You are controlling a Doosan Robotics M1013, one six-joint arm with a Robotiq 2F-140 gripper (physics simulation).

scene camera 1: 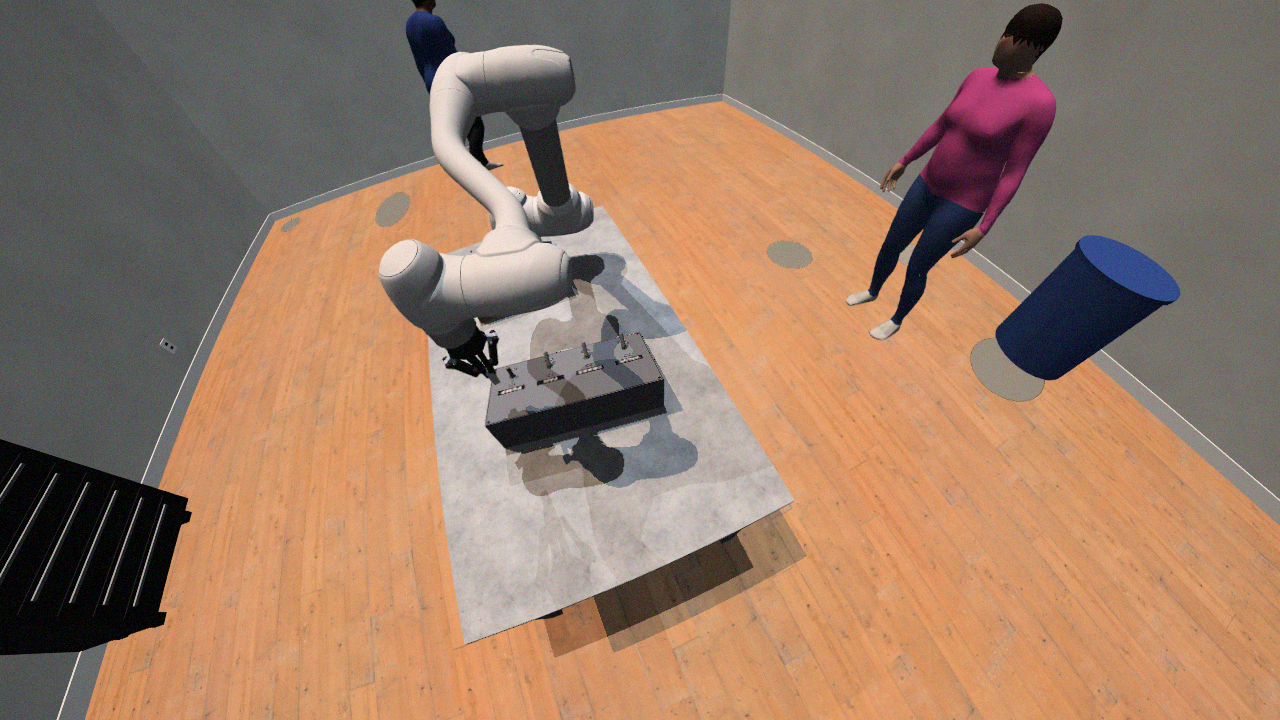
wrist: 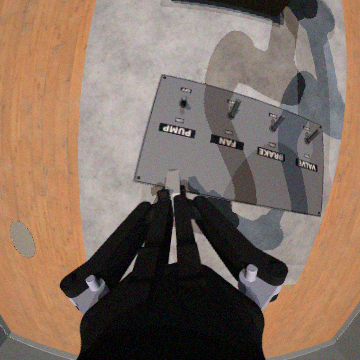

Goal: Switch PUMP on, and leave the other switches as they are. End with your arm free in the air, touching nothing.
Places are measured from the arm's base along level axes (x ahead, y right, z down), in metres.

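Where they show: gripper, fingertip midpoint: (scene camera 1: 495,379) (wrist: 174,179).
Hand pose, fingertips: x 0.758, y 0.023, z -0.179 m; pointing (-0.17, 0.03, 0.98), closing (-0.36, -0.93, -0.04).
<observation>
Each offset is from my fingertips to the top centre of the thing. Level surfaces: height alone.
The grey switch box (scene camera 1: 572,407) (wrist: 165,155) stands on the table. Its PUMP lever {dx -0.145, dy +0.017, dz +0.140 m} (scene camera 1: 511,372) (wrist: 183,102) looks short and dark, seen nearly end-on; it appears tipped toward ON, with its OFF label uncovered. The FAN lever {dx -0.164, dy -0.102, dz +0.149 m} (scene camera 1: 548,360) (wrist: 234,108), BRAKE lever {dx -0.170, dy -0.222, dz +0.149 m} (scene camera 1: 585,350) (wrist: 277,123) and VALVE lever {dx -0.176, dy -0.342, dz +0.149 m} (scene camera 1: 623,341) (wrist: 313,134) lean toward OFF. My gripper (scene camera 1: 493,377) (wrist: 174,179) is shut and empty. In the scene view its tips are by the box's PUMP end; in the wrist view they overlap the edge beyond the PUMP label. Their height and any contact are unclear.
A second dark box (wrist: 230,6) lies toward the robot base, mostly hidden by the arm in the scene view. The grey table {dz +0.276 m} (scene camera 1: 626,546) (wrist: 115,100) bears both boxes. Two people, a blue barrel (scene camera 1: 1078,313) and a black slatted object (scene camera 1: 80,546) are around it.
</observation>
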